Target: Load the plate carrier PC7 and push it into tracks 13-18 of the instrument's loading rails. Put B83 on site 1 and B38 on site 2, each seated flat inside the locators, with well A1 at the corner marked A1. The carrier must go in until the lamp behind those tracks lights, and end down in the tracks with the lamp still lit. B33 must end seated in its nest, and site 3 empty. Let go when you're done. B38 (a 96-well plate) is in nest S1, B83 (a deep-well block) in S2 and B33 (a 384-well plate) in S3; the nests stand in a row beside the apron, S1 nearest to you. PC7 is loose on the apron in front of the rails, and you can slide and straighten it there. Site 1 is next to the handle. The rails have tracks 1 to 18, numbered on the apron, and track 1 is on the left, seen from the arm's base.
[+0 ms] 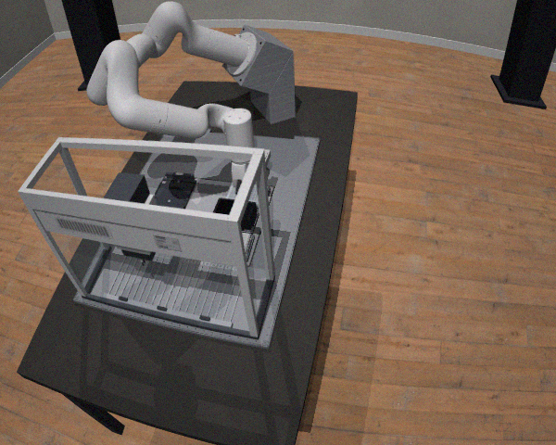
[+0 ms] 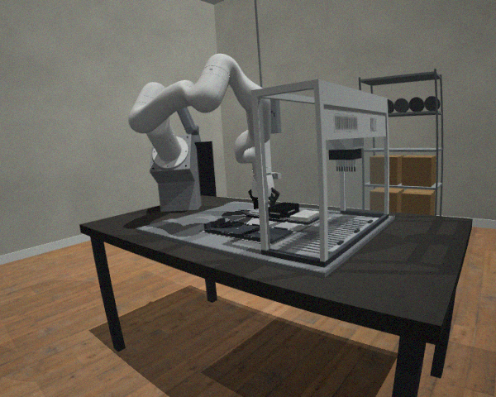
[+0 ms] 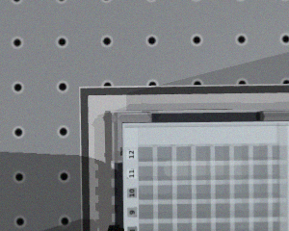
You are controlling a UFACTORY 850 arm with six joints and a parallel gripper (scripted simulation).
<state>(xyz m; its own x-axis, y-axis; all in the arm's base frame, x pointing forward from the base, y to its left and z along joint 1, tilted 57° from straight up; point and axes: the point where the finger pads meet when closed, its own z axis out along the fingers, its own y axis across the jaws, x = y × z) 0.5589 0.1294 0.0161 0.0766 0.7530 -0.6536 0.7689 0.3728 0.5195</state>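
Right now my hand is 10 mm above the white plate b38. The rest, counted from my hand: post: 280 mm ahead, 440 mm to the right, 220 mm above; then black deep-well block B83: 110 mm ahead, 20 mm to the right; then dark plate carrier PC7: 90 mm ahead, 270 mm to the right, 10 mm below.
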